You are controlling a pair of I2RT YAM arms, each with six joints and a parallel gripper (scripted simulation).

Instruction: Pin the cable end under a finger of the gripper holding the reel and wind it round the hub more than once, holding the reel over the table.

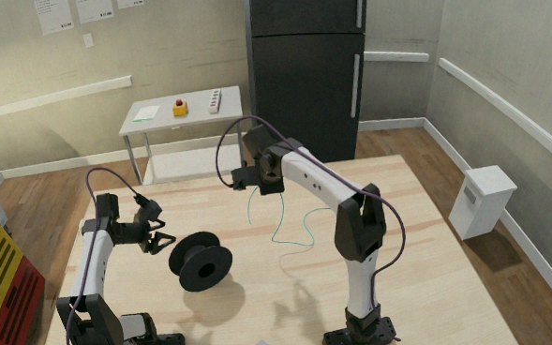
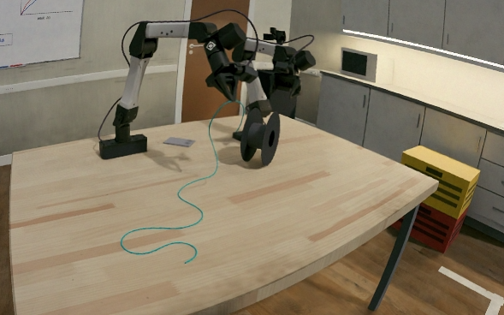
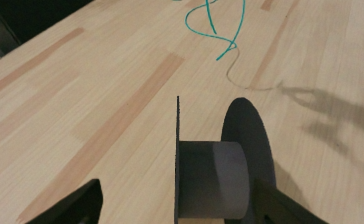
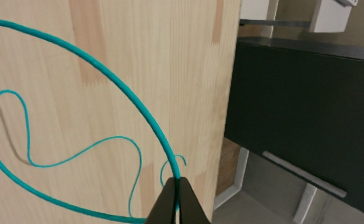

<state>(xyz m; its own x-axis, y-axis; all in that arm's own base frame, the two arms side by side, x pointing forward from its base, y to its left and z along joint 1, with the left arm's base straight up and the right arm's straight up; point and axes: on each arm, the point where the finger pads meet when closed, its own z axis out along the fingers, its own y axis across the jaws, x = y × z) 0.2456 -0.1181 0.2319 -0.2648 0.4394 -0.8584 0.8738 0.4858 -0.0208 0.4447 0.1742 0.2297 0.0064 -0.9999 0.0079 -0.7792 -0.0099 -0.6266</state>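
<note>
Right now the black reel is 150 mm below my left hand and 60 mm to the right of it. Also, from my left hand: flat grey plate: 290 mm behind, 250 mm to the right, 240 mm below.
</note>
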